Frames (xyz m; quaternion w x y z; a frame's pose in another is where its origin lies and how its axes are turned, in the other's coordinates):
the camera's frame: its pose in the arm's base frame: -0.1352 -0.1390 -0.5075 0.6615 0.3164 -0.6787 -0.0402
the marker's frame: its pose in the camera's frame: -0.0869 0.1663 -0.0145 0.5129 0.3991 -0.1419 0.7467
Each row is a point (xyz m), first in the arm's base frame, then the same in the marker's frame.
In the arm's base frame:
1: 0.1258 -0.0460 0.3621
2: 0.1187 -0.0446 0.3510
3: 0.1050 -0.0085 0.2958
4: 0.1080 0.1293 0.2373
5: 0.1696 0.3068 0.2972
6: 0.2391 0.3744 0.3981
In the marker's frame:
1: -0.2546 -0.8895 -0.0025
2: -0.2484 -0.8778 -0.0017
3: -0.2284 -0.8214 -0.0326
4: -0.1913 -0.7624 -0.1651
5: -0.1867 -0.8261 -0.3517
6: -0.2218 -0.9320 -0.4361

